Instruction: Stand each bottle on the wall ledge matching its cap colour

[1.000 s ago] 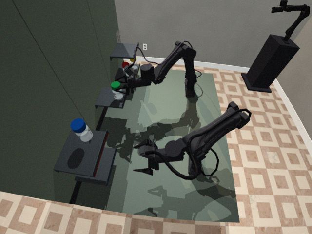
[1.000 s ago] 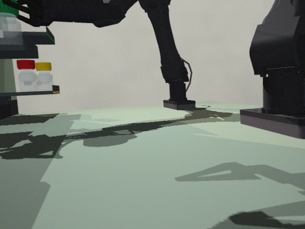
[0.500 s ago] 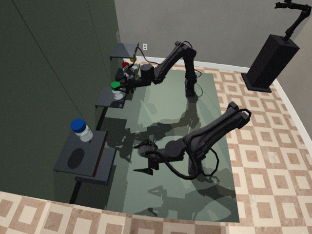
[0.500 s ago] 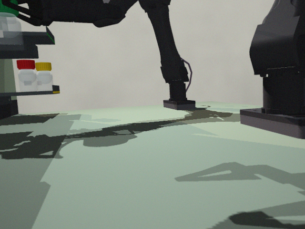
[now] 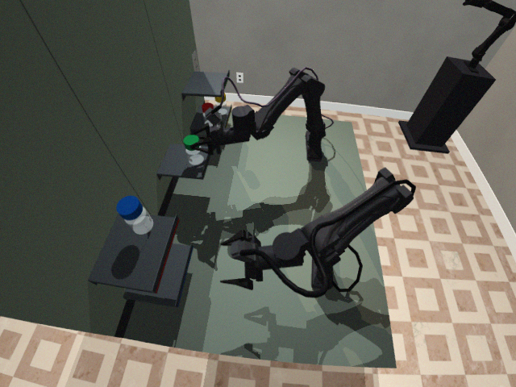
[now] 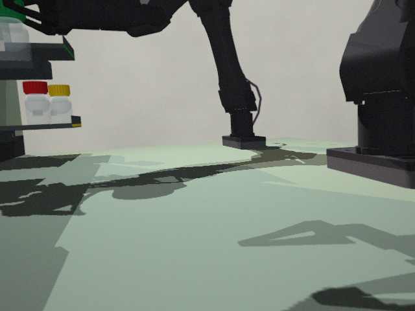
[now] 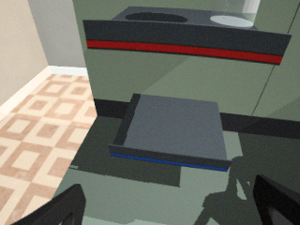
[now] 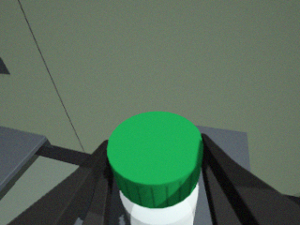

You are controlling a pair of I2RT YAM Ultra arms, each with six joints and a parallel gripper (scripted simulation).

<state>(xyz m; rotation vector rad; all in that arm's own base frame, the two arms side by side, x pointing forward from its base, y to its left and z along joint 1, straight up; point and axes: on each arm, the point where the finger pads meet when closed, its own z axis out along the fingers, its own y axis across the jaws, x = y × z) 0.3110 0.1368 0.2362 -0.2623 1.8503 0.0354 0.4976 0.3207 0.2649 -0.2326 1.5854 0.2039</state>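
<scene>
The blue-capped bottle lies 230 mm ahead of my left hand, 70 mm to the right of it and 70 mm above it. Round my left hand: red-capped bottle (740 mm to the right, 210 mm ahead, 120 mm below); green-capped bottle (400 mm to the right, 180 mm ahead, 20 mm below); yellow-capped bottle (840 mm to the right, 170 mm ahead, 120 mm below).
</scene>
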